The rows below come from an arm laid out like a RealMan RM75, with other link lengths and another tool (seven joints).
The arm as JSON. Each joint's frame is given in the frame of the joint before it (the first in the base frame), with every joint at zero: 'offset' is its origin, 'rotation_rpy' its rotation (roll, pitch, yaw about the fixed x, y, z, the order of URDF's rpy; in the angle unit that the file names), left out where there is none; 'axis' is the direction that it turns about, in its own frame. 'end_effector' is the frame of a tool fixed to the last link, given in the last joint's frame.
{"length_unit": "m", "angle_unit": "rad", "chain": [
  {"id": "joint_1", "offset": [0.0, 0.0, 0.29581], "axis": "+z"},
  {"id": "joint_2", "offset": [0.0, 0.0, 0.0], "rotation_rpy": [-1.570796, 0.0, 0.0], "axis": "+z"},
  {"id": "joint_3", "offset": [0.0, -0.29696, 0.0], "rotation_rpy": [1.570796, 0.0, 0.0], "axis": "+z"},
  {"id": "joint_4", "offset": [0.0, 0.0, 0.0], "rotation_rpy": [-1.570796, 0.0, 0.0], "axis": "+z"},
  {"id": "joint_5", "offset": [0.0, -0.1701, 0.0], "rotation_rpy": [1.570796, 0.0, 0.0], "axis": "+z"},
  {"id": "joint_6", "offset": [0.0, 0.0, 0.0], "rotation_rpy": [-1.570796, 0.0, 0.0], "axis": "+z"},
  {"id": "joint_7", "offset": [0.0, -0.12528, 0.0], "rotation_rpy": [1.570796, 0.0, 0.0], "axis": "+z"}
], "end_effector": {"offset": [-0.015, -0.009, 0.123], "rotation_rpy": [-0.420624, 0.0, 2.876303]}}
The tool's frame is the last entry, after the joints.
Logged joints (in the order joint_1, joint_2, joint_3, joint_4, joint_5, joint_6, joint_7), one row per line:
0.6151 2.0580 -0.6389 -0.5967 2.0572 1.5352 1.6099
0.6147 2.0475 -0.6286 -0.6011 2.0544 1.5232 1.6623
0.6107 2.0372 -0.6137 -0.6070 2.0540 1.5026 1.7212
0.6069 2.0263 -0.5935 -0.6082 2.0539 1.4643 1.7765
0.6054 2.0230 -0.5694 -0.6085 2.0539 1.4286 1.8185
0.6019 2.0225 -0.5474 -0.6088 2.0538 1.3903 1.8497
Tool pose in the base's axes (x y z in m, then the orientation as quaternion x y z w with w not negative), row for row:
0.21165 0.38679 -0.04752 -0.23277 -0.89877 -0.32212 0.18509
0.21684 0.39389 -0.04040 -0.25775 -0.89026 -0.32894 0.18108
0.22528 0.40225 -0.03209 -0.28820 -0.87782 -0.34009 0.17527
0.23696 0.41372 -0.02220 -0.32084 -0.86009 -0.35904 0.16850
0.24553 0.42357 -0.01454 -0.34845 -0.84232 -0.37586 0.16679
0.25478 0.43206 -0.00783 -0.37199 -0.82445 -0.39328 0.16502
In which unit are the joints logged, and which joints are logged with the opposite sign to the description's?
The joints are logged in radians. Opposite sign: joint_5, joint_6.
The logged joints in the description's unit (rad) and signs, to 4 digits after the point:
0.6151 2.0580 -0.6389 -0.5967 -2.0572 -1.5352 1.6099
0.6147 2.0475 -0.6286 -0.6011 -2.0544 -1.5232 1.6623
0.6107 2.0372 -0.6137 -0.6070 -2.0540 -1.5026 1.7212
0.6069 2.0263 -0.5935 -0.6082 -2.0539 -1.4643 1.7765
0.6054 2.0230 -0.5694 -0.6085 -2.0539 -1.4286 1.8185
0.6019 2.0225 -0.5474 -0.6088 -2.0538 -1.3903 1.8497

